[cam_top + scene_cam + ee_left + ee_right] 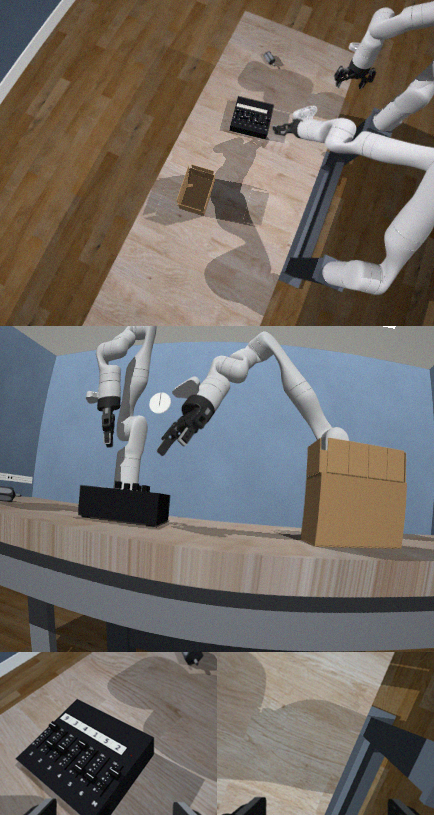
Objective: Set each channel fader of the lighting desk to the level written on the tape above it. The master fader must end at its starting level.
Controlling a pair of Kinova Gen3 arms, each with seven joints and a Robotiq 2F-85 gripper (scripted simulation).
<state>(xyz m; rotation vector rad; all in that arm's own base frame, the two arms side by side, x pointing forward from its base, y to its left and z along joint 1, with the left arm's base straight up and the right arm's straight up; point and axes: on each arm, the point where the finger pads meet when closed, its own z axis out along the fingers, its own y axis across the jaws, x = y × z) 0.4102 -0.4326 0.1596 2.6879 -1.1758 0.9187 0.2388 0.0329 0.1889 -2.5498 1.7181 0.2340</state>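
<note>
My left hand is 9 cm above the master fader, 7 cm short of it and 4 cm to the left of it. Round my left hand: fader 4: 13 cm ahead, 9 cm below, 4 cm to the right; fader 5: 11 cm ahead, 9 cm below, 1 cm to the right; fader 6: 9 cm below, 8 cm ahead, 1 cm to the right.
The fader 3 is 330 mm ahead of my right hand, 250 mm to the left of it and 120 mm below it. From my right hand the other things lie so: fader 5 (280 mm ahead, 250 mm to the left, 120 mm below); then fader 6 (260 mm ahead, 240 mm to the left, 120 mm below); then master fader (240 mm ahead, 220 mm to the left, 120 mm below).
</note>
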